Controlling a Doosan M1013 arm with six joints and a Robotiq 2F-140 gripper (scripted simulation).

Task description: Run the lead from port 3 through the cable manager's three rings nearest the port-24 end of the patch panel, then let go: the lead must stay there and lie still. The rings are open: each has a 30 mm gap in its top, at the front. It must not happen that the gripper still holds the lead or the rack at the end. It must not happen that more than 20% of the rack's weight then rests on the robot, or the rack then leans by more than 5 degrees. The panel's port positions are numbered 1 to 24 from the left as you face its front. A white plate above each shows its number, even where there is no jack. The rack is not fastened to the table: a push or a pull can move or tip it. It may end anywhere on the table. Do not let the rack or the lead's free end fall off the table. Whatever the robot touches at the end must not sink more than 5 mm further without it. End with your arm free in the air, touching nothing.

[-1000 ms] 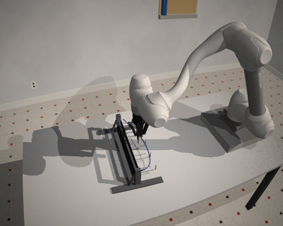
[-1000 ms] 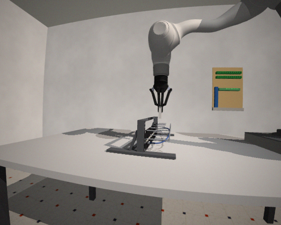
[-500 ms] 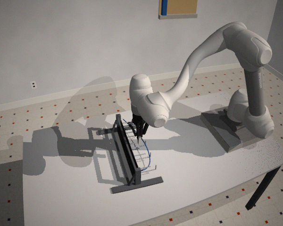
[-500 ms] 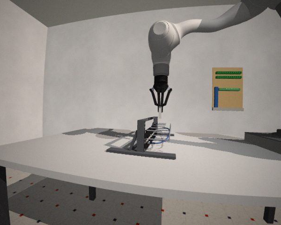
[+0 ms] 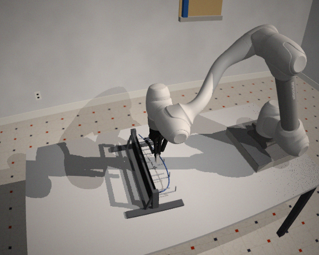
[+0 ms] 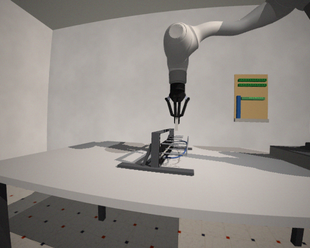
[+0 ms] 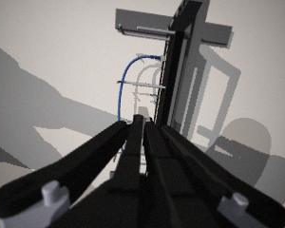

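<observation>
Now: the dark rack 110 mm below my hand, 60 mm to the right of it and 50 mm ahead of it.
</observation>
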